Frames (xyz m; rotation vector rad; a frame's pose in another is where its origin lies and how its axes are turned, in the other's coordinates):
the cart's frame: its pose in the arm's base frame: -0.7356 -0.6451 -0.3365 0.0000 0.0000 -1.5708
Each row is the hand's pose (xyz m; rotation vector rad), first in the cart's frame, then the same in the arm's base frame.
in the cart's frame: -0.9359 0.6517 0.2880 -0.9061 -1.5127 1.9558
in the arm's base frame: -0.0839 0.2908 -0.0485 -1.4079 -0.3531 0.7403
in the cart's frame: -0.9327 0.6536 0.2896 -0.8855 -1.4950 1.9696
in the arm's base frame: -0.0820 0.2876 -0.0469 -1.3843 -0.3544 0.7431
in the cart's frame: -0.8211 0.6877 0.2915 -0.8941 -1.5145 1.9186
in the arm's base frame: -0.0479 0.1760 -0.0450 -1.4102 -0.3632 0.7025
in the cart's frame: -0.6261 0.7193 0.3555 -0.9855 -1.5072 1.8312
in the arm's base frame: -0.0163 -0.0190 0.0190 -1.4758 -0.3089 0.6360
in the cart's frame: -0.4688 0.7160 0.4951 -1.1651 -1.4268 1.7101
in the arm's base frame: -0.0196 -0.1763 0.1586 -1.5594 -0.1574 0.5377
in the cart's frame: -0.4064 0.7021 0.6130 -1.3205 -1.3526 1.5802
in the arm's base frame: -0.0335 -0.2387 0.2765 -1.6354 -0.0196 0.4354
